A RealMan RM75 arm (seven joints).
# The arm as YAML. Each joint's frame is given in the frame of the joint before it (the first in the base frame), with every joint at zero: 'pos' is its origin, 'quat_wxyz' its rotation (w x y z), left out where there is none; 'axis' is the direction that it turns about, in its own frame. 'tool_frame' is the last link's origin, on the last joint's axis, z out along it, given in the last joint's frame.
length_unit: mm
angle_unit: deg
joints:
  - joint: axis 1
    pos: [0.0, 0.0, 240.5]
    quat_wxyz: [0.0, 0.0, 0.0, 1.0]
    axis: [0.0, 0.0, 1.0]
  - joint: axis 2
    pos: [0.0, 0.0, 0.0]
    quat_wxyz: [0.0, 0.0, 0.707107, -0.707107]
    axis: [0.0, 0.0, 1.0]
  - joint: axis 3
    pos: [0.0, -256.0, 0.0]
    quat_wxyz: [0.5, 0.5, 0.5, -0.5]
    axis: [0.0, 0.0, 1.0]
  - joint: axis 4
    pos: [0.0, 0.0, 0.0]
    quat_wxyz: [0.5, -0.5, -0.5, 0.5]
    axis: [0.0, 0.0, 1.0]
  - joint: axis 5
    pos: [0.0, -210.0, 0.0]
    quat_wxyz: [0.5, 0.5, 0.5, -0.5]
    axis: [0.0, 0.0, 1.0]
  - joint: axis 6
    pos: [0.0, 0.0, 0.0]
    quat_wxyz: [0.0, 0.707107, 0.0, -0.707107]
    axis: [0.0, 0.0, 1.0]
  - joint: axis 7
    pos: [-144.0, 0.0, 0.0]
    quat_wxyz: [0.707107, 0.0, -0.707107, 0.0]
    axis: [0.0, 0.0, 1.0]
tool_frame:
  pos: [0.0, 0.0, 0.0]
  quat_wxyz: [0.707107, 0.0, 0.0, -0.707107]
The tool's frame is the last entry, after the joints.
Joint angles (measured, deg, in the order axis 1, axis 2, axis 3, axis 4, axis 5, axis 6, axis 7), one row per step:
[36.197 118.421 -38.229 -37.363 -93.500 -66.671 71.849]
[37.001 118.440 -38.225 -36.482 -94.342 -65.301 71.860]
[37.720 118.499 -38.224 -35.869 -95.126 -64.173 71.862]
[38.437 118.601 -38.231 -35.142 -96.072 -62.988 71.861]
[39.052 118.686 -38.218 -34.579 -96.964 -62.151 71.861]
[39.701 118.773 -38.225 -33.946 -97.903 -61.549 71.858]
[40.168 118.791 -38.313 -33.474 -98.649 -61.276 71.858]
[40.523 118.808 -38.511 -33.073 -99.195 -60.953 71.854]
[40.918 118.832 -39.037 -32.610 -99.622 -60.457 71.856]
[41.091 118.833 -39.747 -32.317 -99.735 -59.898 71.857]
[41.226 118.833 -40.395 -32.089 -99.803 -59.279 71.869]
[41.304 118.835 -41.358 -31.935 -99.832 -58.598 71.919]
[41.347 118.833 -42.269 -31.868 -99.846 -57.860 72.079]
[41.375 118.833 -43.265 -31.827 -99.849 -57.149 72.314]
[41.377 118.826 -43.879 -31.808 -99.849 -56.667 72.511]
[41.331 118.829 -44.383 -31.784 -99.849 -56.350 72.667]
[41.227 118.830 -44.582 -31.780 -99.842 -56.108 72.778]
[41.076 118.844 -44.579 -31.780 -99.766 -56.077 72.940]
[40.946 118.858 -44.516 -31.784 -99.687 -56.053 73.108]
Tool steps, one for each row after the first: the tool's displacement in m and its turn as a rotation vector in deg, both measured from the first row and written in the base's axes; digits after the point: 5 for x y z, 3 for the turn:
[-0.00043 0.00355 -0.00420 -0.354 -0.689 -0.807]
[-0.00150 0.00661 -0.00770 -0.629 -1.378 -1.334]
[-0.00217 0.00930 -0.01224 -1.062 -2.168 -1.945]
[-0.00311 0.01131 -0.01607 -1.503 -2.896 -2.288]
[-0.00460 0.01288 -0.02049 -2.152 -3.593 -2.420]
[-0.00588 0.01370 -0.02384 -2.772 -4.188 -2.349]
[-0.00678 0.01432 -0.02681 -3.284 -4.726 -2.335]
[-0.00816 0.01508 -0.03066 -3.899 -5.387 -2.284]
[-0.00868 0.01550 -0.03356 -4.303 -5.989 -2.333]
[-0.00887 0.01604 -0.03589 -4.563 -6.556 -2.469]
[-0.00915 0.01635 -0.03866 -4.919 -7.304 -2.536]
[-0.00916 0.01682 -0.04083 -5.166 -7.983 -2.722]
[-0.00929 0.01715 -0.04314 -5.474 -8.652 -2.888]
[-0.00916 0.01738 -0.04443 -5.642 -9.048 -3.063]
[-0.00884 0.01721 -0.04565 -5.837 -9.340 -3.196]
[-0.00787 0.01700 -0.04600 -5.861 -9.450 -3.447]
[-0.00681 0.01648 -0.04597 -5.886 -9.254 -3.723]
[-0.00585 0.01608 -0.04577 -5.875 -9.013 -4.004]

